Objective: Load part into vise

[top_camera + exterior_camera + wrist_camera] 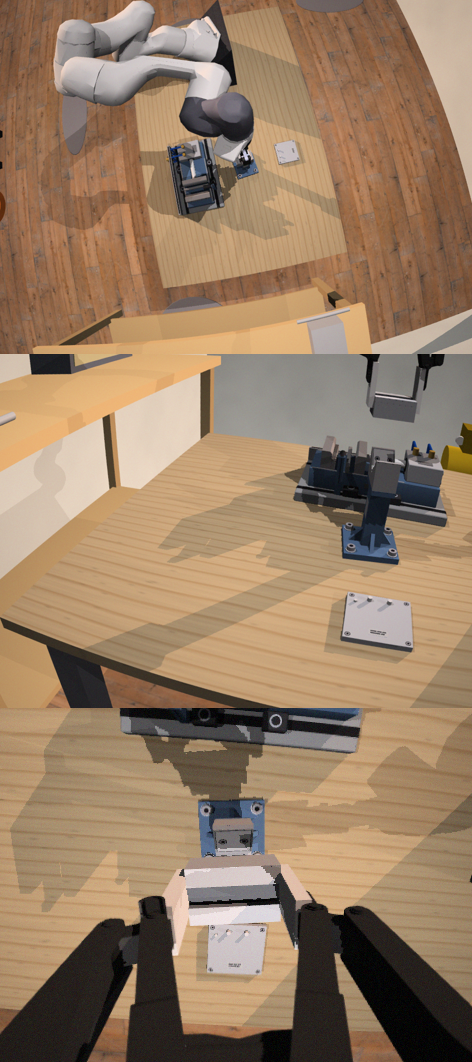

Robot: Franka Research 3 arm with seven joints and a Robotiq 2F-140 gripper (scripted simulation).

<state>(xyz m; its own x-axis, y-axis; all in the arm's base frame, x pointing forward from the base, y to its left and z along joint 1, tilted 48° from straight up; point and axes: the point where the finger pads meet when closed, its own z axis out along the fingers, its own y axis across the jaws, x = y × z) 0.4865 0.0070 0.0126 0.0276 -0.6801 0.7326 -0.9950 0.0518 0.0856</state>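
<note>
Right now the fixed jaw is 220 mm to the right of my hand, 190 mm below it and 80 mm ahead of it. From my hand the other things lie so: work stop (170 mm to the right, 170 mm below, 50 mm ahead); then v-block post (200 mm below); then part (20 mm below).
</note>
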